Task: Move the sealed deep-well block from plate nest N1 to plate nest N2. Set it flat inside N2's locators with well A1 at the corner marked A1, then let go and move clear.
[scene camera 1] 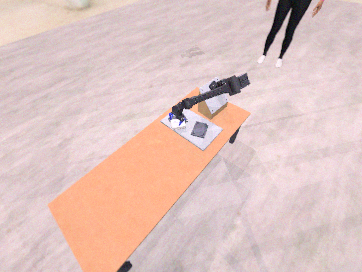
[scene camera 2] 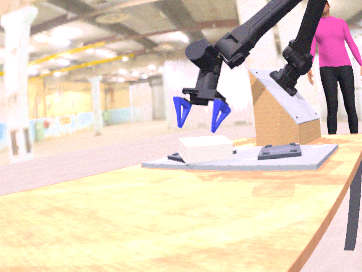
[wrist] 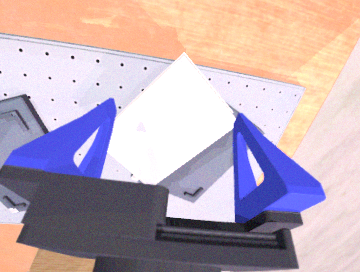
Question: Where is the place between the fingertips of the gripper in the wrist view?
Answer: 176,111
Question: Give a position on a dark nest plate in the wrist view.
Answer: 29,126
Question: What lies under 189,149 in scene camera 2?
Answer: A white block.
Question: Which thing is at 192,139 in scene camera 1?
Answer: A grey perforated plate.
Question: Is the gripper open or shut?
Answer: Open.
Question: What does the gripper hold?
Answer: Nothing.
